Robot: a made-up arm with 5 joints.
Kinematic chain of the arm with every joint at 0, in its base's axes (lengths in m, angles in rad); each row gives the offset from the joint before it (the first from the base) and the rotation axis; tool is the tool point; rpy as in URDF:
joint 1: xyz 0 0 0.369 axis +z
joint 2: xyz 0 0 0 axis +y
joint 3: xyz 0.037 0 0.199 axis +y
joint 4: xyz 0.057 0 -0.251 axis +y
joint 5: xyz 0.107 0 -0.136 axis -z
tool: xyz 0 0 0 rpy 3.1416 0 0
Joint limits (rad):
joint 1: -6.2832..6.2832
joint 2: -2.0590..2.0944
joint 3: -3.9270..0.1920
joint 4: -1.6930..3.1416
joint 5: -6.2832..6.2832
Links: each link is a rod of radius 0.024 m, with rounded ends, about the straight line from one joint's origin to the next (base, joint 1, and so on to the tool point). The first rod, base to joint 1, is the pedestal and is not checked.
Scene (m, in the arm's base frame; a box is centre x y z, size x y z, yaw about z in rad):
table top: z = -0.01
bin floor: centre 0.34 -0.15 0 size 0.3 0.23 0.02 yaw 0.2
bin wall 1: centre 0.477 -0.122 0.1 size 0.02 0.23 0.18 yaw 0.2
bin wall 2: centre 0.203 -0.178 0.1 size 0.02 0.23 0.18 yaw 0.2
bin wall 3: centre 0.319 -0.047 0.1 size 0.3 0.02 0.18 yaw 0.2
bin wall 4: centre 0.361 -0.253 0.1 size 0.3 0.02 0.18 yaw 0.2
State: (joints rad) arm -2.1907 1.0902 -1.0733 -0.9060 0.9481
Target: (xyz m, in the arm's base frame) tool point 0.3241 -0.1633 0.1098
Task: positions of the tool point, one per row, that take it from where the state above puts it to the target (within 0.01 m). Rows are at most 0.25 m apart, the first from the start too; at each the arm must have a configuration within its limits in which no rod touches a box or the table.
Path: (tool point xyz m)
1: -0.3337 -0.3499 0.3674
2: -0.3576 -0.2818 0.5749
3: -0.2919 -0.1693 0.7524
4: -0.1417 -0.0572 0.8625
5: 0.0596 0.0147 0.8826
6: 0.2605 0.0262 0.8098
7: 0.4094 -0.0170 0.6610
8: 0.4704 -0.0872 0.4685
9: 0.4353 -0.1467 0.2721
10: 0.3241 -0.1633 0.1098

